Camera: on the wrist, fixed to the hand. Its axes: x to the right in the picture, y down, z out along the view.
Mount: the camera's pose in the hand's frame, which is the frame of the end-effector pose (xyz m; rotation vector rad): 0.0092 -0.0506 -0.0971 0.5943 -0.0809 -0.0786
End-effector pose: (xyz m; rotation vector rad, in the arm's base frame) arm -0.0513 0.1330 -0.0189 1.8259 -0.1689 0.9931
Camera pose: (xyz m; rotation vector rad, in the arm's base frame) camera -0.0725 0.2398 -0.0333 2.3910 0.1690 0.9782
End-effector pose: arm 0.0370 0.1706 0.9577 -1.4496 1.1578 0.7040
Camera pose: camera 0.0703 0.0711 0.9905 -0.9481 1.1173 0.3164
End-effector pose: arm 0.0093 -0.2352 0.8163 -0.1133 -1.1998 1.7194
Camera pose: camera 0.0925 -0.1638 0.8092 0.3595 -0.6949 1.9513
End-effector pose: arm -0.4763 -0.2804 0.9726 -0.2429 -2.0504 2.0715
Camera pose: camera -0.4573 -0.1841 1.0220 0.0229 -1.3585 2.5473
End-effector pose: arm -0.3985 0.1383 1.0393 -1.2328 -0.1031 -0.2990
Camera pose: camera -0.4120 0.0304 1.0554 -0.6512 -0.2891 -0.2610
